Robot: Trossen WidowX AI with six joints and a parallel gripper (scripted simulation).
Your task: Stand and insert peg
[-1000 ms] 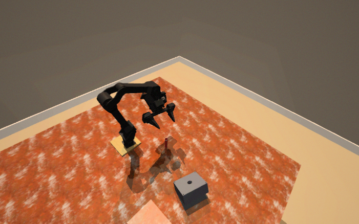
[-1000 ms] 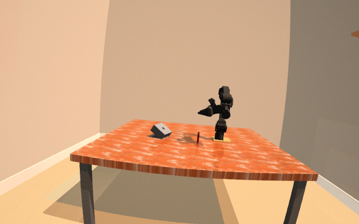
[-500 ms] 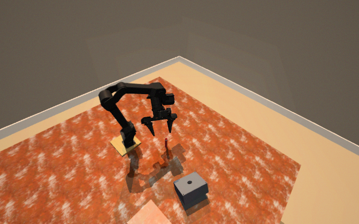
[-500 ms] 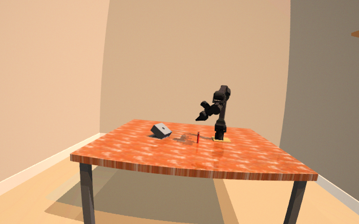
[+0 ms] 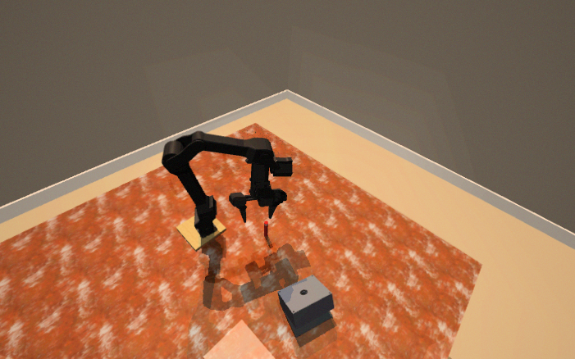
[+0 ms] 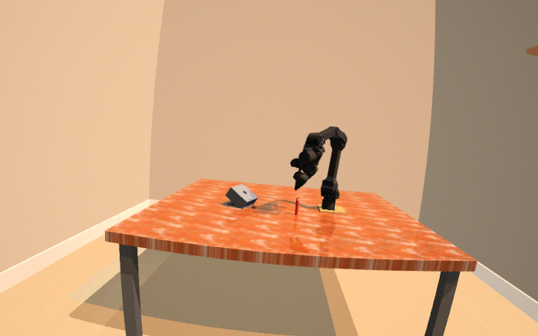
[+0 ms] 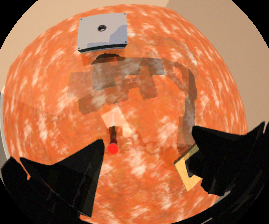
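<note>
The red peg lies 40 mm to the left of my gripper tip and 70 mm below it. Also, from my gripper tip: sloped panel 280 mm ahead, 30 mm to the right, 80 mm below.
</note>
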